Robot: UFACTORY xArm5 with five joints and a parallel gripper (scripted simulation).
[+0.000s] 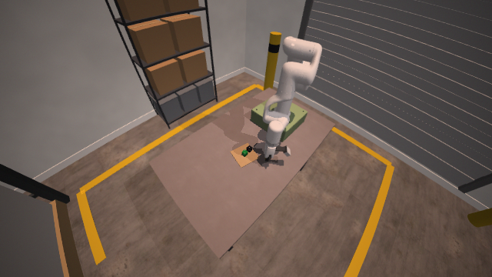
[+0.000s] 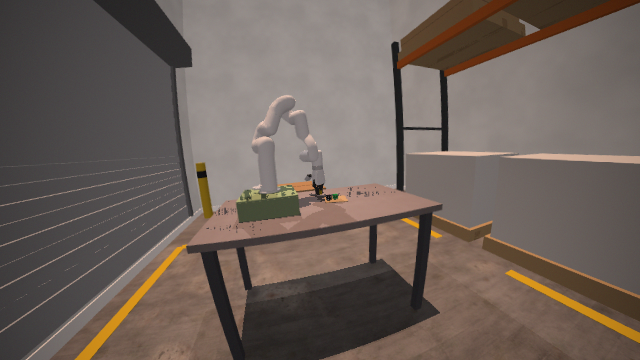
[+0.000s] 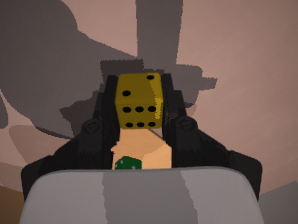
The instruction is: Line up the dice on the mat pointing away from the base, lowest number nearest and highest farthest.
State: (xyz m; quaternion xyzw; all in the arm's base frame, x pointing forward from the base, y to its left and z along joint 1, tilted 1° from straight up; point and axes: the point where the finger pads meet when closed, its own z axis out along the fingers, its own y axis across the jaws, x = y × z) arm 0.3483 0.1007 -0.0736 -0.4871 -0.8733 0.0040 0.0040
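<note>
Right now the green die is 6 cm ahead of my hand, 14 cm to the right of it and 2 cm below it. Round my hand: orange mat (6 cm ahead, 14 cm to the right, 3 cm below); then black die (1 cm ahead, 13 cm to the right, 2 cm below); then yellow die (1 cm below).
</note>
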